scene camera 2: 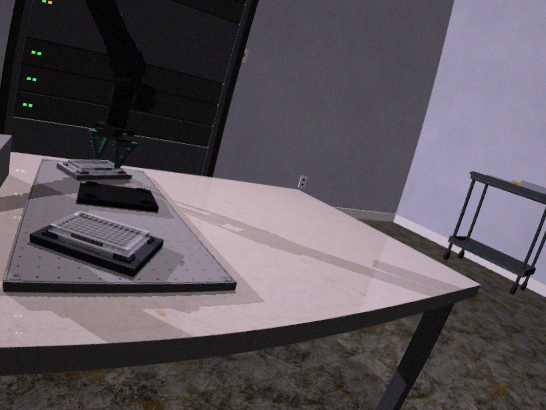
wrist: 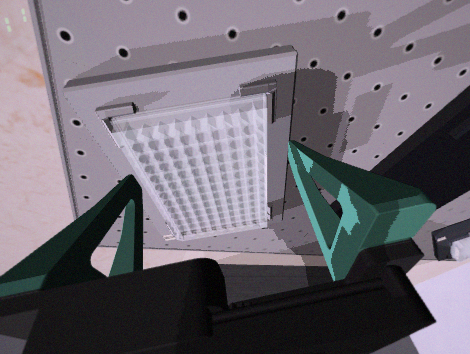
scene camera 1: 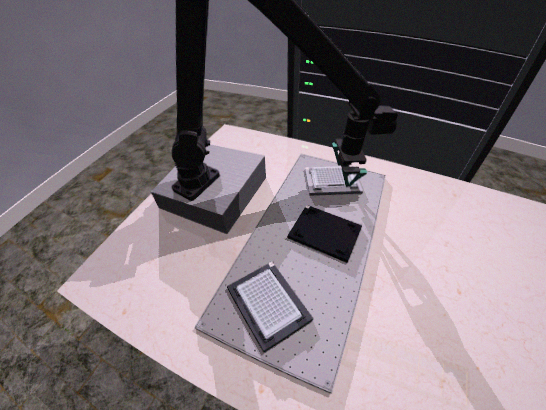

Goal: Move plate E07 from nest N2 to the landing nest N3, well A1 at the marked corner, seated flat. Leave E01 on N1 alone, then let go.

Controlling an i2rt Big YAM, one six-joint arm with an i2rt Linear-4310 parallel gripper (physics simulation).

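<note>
A clear 96-well plate [scene camera 1: 327, 176] [scene camera 2: 90, 165] [wrist: 200, 175] lies between the corner clips of the light grey far nest [scene camera 1: 337, 190] [wrist: 200, 85]. My gripper [scene camera 1: 345, 176] [scene camera 2: 108, 162] [wrist: 212, 164] is open and empty above that plate, with fingertips spread wide and offset toward the nest's right side in camera 1. A black nest [scene camera 1: 325, 233] [scene camera 2: 117, 196] in the middle holds no plate. A second plate [scene camera 1: 268, 302] [scene camera 2: 100, 232] sits on the near dark nest [scene camera 1: 291, 327] [scene camera 2: 145, 257]. No plate or nest labels are readable.
The nests stand on a perforated grey board [scene camera 1: 330, 300] [scene camera 2: 195, 265] [wrist: 295, 30]. The arm's base stands on a grey block [scene camera 1: 235, 175] left of the board. A server rack is behind the table. A cart [scene camera 2: 492, 184] stands at the far right.
</note>
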